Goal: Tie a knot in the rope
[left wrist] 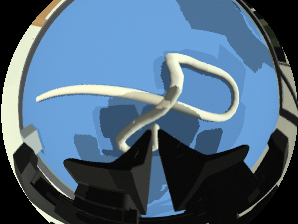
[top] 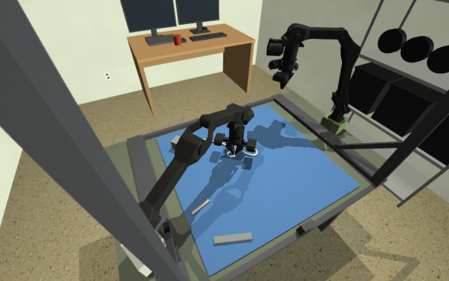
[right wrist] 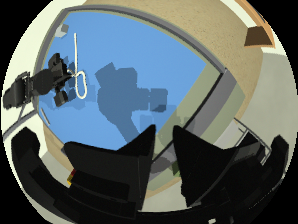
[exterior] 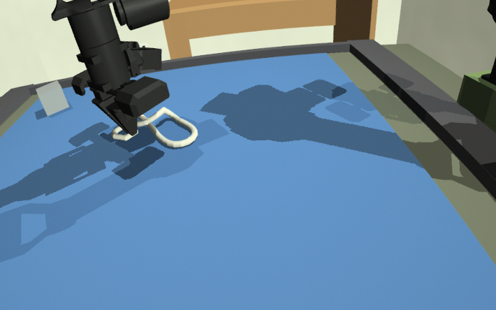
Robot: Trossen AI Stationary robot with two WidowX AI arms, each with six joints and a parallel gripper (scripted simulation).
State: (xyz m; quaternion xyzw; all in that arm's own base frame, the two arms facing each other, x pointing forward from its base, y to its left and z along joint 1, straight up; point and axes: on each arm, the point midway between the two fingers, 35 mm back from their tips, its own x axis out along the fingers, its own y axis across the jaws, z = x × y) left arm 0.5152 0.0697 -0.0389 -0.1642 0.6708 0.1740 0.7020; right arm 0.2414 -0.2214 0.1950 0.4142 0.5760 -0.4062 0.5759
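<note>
Now: the blue mat 60 mm behind my left hand, 30 mm to the right of it and 40 mm below it. Round my left hand: grey bar 300 mm behind, 250 mm to the left, 30 mm below; then grey cube 200 mm ahead, 190 mm to the left, 10 mm below.
</note>
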